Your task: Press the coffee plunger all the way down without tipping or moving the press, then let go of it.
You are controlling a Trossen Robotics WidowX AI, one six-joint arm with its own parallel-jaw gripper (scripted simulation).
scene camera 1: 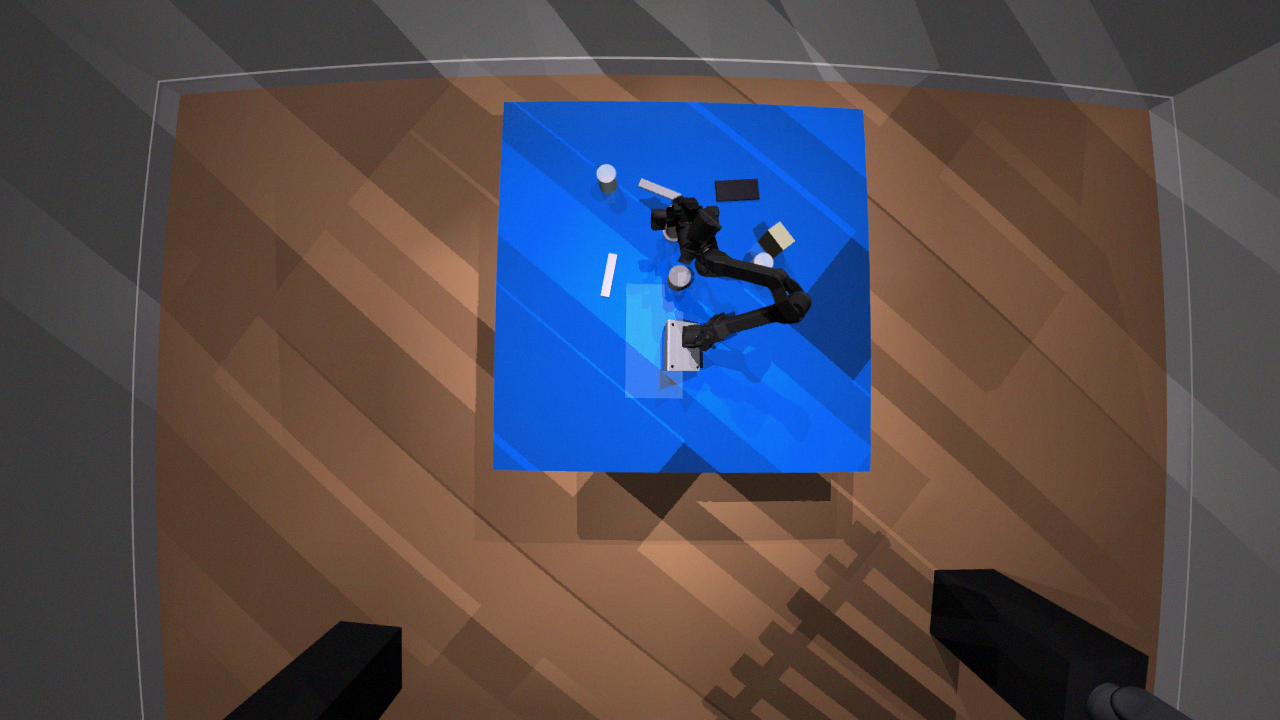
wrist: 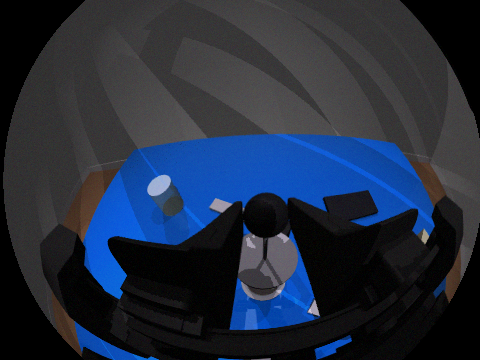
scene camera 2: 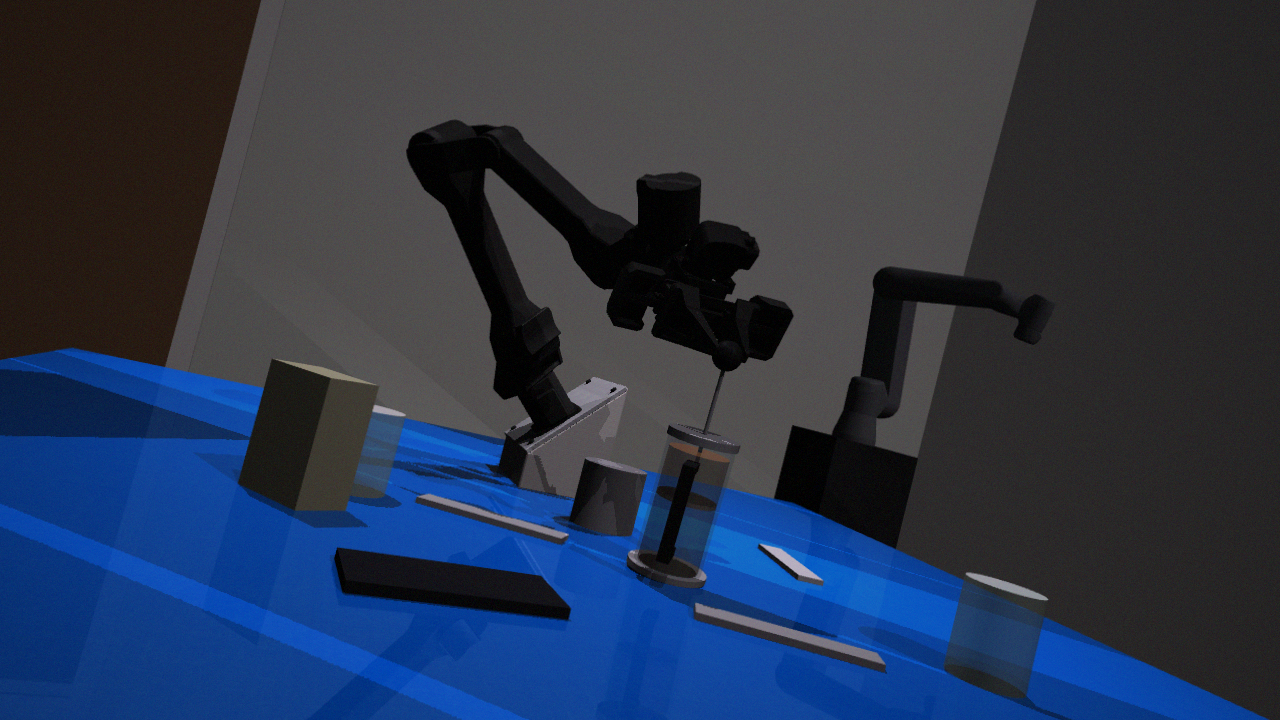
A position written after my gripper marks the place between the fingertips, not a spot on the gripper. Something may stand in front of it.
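Note:
My gripper (scene camera 2: 731, 355), (scene camera 1: 680, 198), (wrist: 265, 206). Coffee press (scene camera 2: 676, 533), (wrist: 268, 258). Black slab (scene camera 2: 393, 576), (scene camera 1: 746, 189), (wrist: 351, 206). Grey cylinder (scene camera 2: 608, 496).

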